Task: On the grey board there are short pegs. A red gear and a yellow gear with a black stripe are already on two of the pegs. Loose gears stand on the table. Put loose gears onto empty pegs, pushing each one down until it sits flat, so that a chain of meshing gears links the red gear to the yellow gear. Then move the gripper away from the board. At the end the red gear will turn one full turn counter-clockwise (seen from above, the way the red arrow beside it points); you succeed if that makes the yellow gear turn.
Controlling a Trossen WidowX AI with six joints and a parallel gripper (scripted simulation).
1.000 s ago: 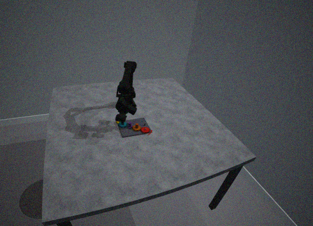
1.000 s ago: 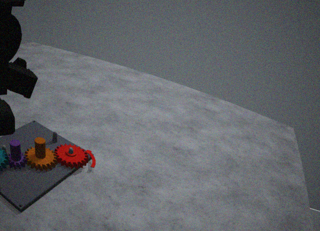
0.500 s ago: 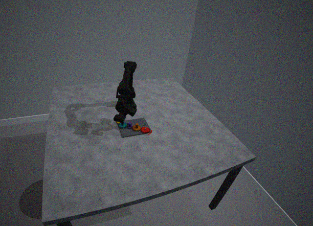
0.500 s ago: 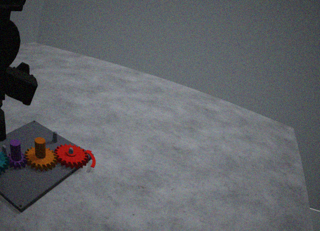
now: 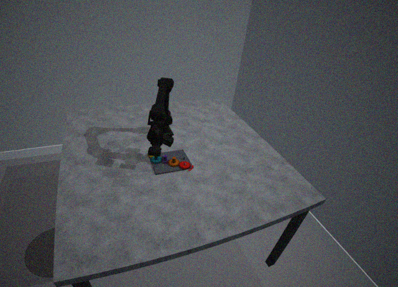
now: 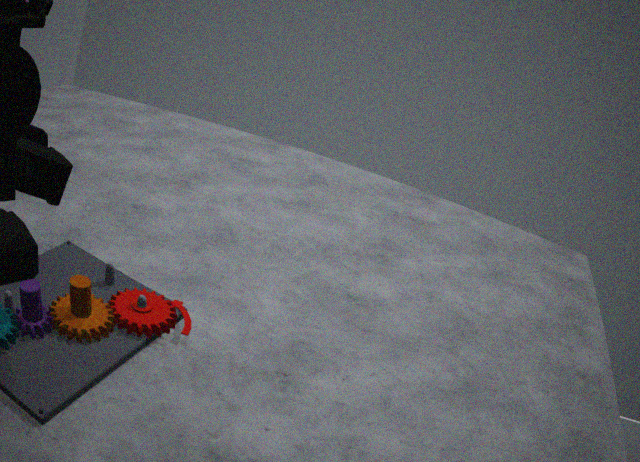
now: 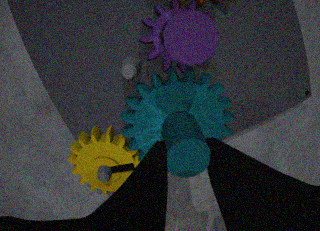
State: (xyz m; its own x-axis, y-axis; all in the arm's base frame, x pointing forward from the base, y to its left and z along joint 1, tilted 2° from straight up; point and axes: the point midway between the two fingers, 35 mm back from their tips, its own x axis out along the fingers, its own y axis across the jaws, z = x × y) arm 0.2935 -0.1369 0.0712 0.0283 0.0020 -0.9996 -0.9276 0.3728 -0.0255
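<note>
Now: gripper tip 1 cm above the teal gear. The rest, counted from my gripper tip: orange gear 5 cm ahead, 9 cm to the left, 2 cm below; then yellow gear 5 cm behind, 1 cm to the right, 2 cm below; then purple gear 2 cm ahead, 5 cm to the left, 2 cm below.
</note>
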